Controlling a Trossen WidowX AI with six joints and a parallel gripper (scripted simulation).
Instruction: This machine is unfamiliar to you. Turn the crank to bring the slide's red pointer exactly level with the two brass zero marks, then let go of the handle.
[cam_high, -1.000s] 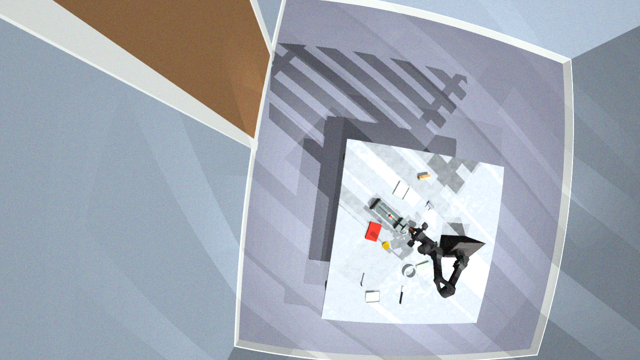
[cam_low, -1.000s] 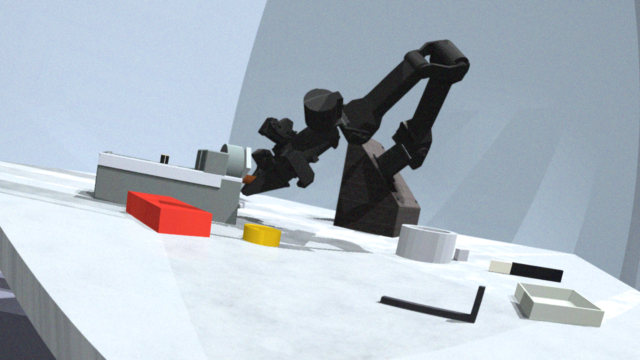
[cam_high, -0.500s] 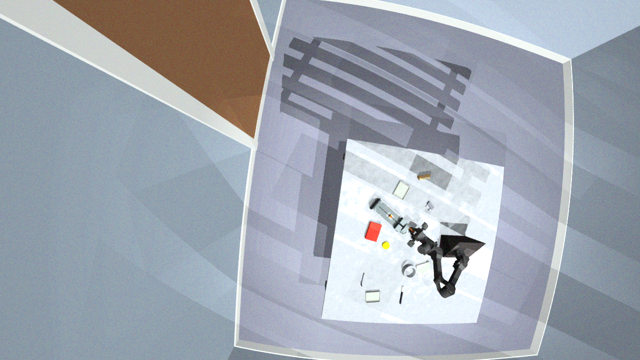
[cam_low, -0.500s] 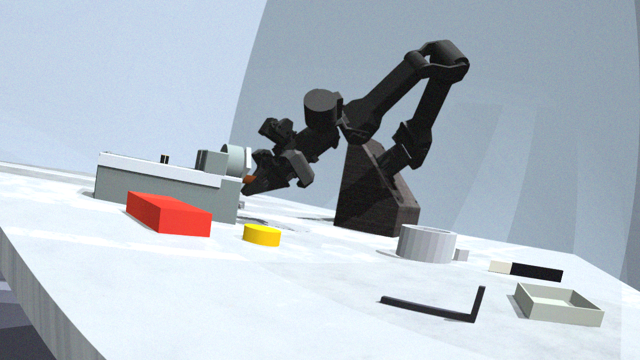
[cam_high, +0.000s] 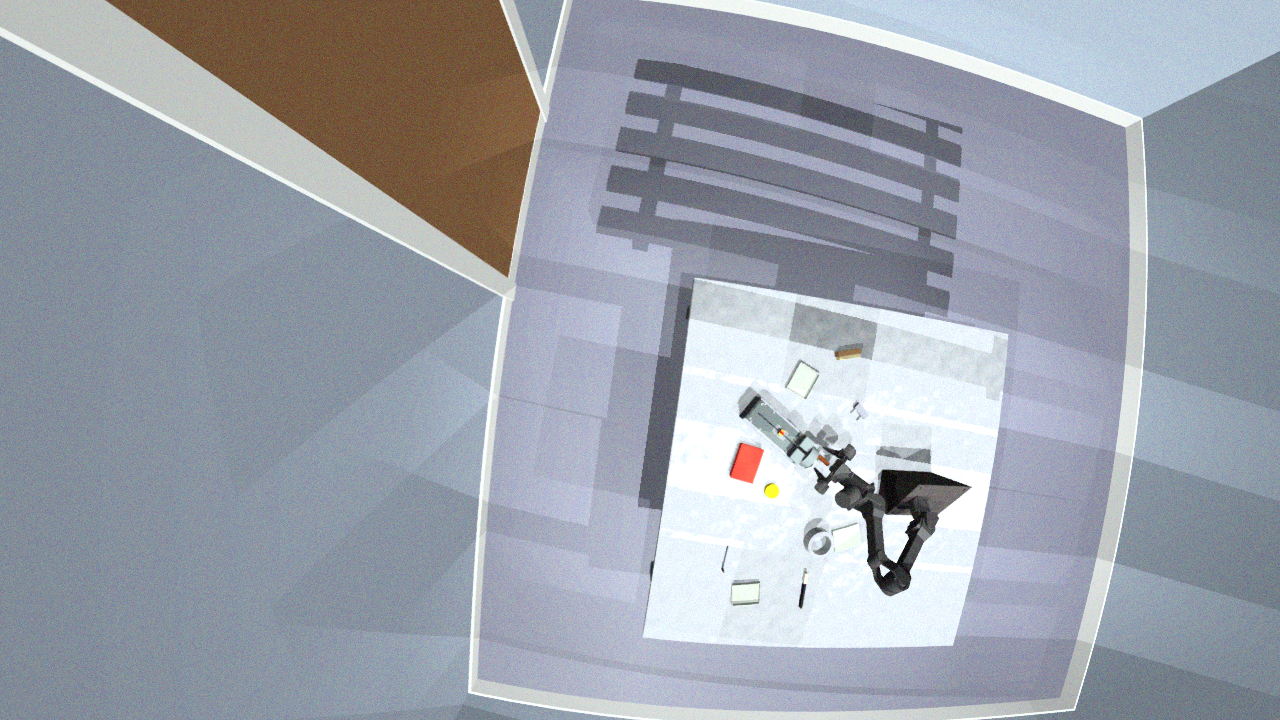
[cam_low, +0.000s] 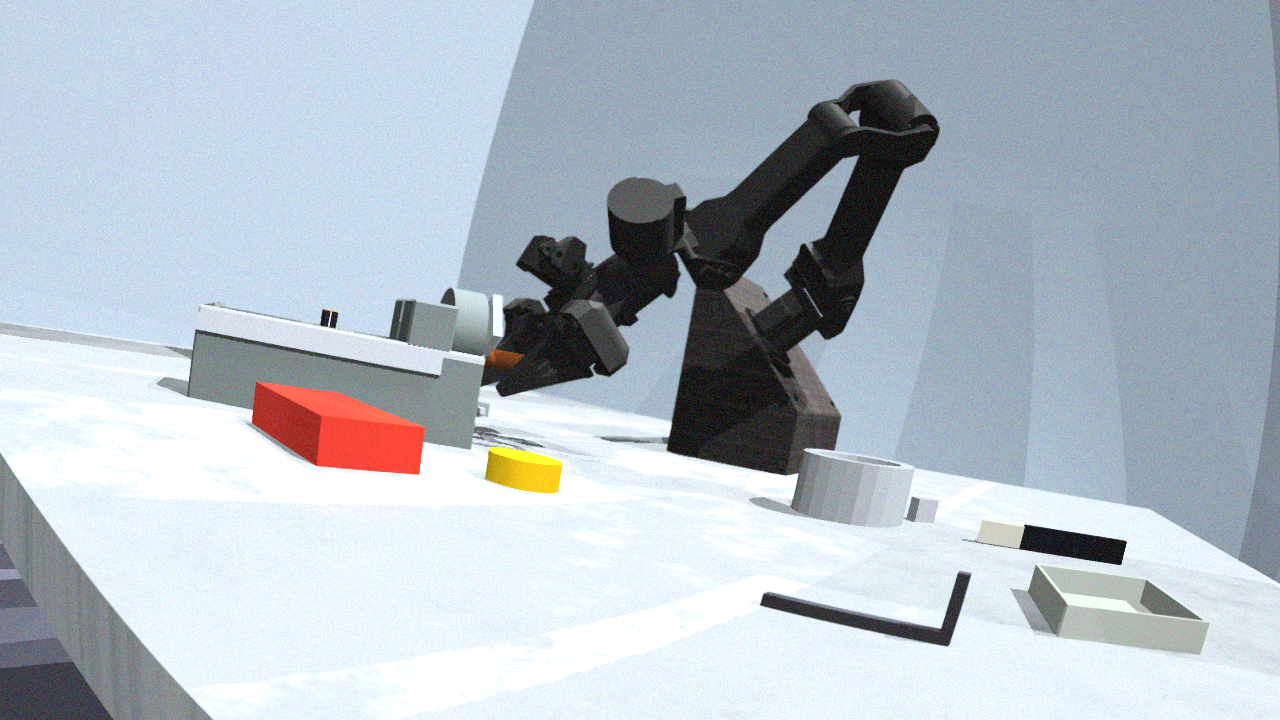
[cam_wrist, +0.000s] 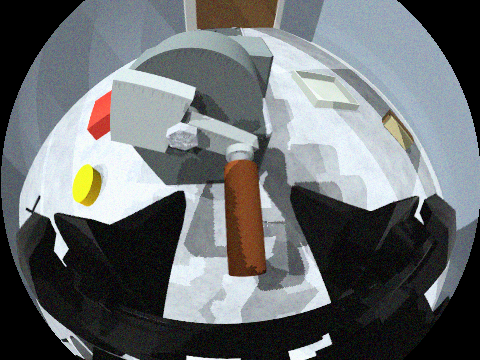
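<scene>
Now: the brown handle 30 mm above my gripper tip, 20 mm behind it and 10 mm to the left of it. The rest, counted from my gripper tip: yellow disc: 160 mm to the left, 110 mm ahead, 40 mm below; red pointer: 160 mm ahead, 50 mm to the right, 30 mm above; black L-shaped bar: 450 mm to the left, 200 mm ahead, 40 mm below.
</scene>
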